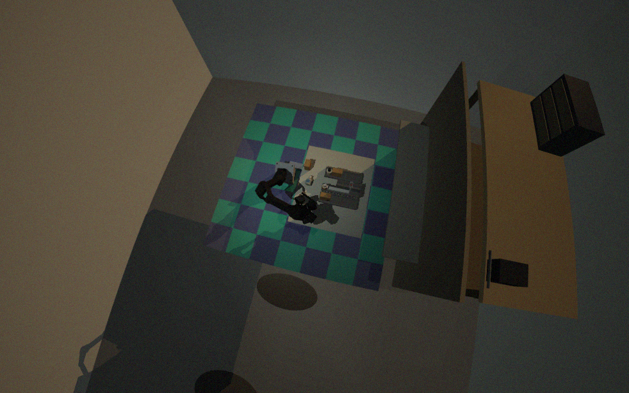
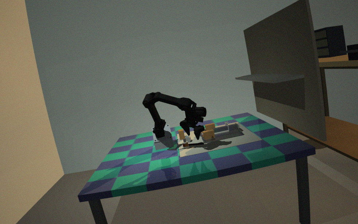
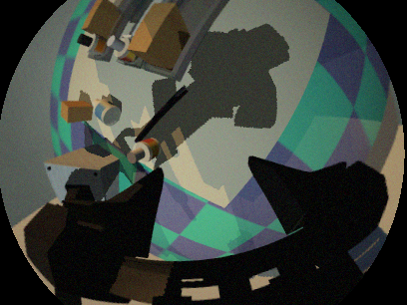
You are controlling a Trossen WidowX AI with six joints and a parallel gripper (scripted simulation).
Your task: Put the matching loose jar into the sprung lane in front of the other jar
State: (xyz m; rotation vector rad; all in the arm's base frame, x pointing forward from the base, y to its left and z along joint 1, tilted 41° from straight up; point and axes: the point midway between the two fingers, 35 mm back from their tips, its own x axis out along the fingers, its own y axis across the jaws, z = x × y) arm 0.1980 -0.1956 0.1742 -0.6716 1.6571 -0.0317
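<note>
Right now the thin black stick is 2 cm ahead of my gripper tip, 11 cm to the left of it and 8 cm below it. Round my gripper tip: tan upright piece 2 cm behind, 36 cm to the left, 5 cm below; lane rack 27 cm ahead, 21 cm to the left, 6 cm below.
</note>
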